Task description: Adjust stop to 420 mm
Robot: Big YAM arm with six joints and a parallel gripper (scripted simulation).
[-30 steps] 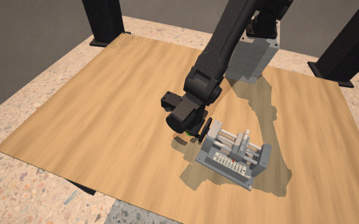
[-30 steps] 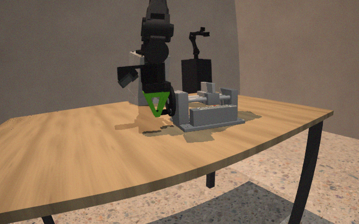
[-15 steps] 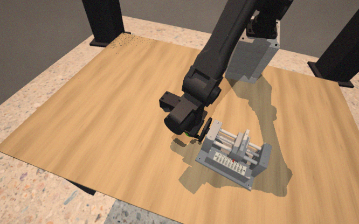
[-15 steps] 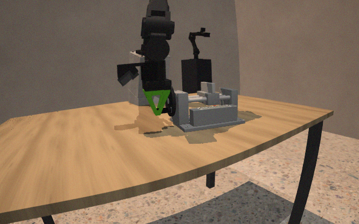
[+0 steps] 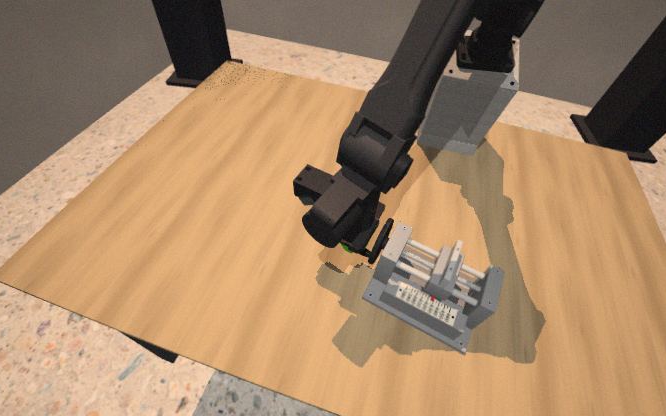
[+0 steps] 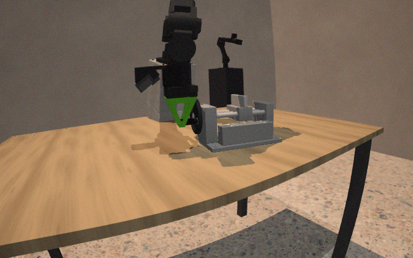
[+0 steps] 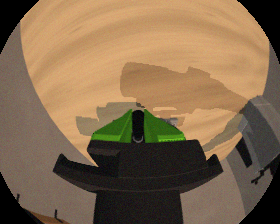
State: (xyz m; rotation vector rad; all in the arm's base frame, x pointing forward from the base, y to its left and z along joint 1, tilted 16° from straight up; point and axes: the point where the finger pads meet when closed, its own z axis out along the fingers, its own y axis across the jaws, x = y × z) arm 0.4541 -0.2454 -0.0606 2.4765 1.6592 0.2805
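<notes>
Now: hand 30 mm to the right of the black handwheel. Round my hand: sliding stop block (50 mm ahead, 160 mm to the left, 20 mm above).
</notes>
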